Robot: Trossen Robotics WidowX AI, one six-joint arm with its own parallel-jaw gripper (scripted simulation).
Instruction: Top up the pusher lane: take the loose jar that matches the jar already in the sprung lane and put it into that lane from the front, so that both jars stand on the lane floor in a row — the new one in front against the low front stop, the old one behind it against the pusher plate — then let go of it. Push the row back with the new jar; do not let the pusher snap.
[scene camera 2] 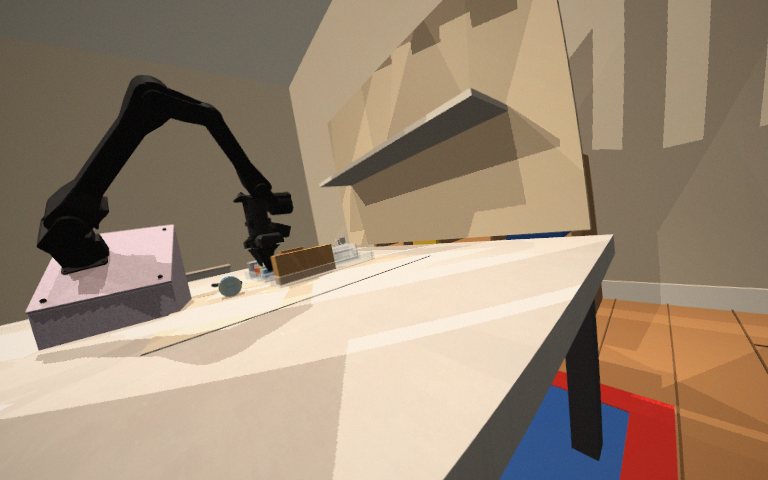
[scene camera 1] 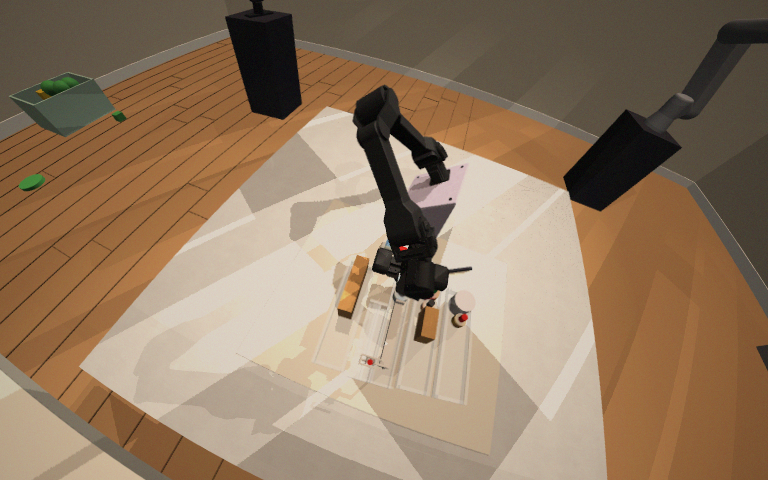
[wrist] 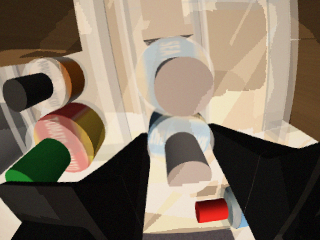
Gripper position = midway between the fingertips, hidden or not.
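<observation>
My gripper [scene camera 2: 268, 270] is visible to me. Scene camera 1 also has my gripper [scene camera 1: 404, 282], and so does the wrist view, where I see my gripper [wrist: 177, 134].
</observation>
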